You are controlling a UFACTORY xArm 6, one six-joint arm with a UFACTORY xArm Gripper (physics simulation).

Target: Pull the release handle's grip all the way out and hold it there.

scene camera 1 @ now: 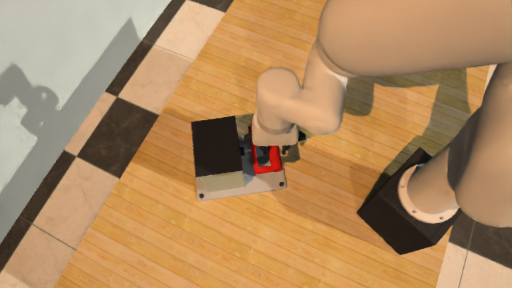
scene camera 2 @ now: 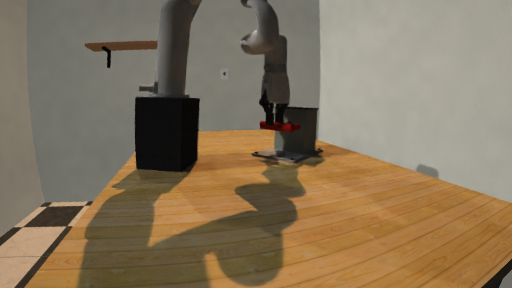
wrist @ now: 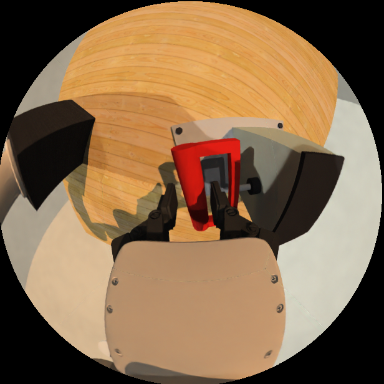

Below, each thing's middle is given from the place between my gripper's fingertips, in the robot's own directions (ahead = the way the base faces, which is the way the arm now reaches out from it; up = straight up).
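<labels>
Base plate (scene camera 1: pixel 254 183): my hand 9 cm short of it, 3 cm to the right of it, 11 cm above it.
</labels>
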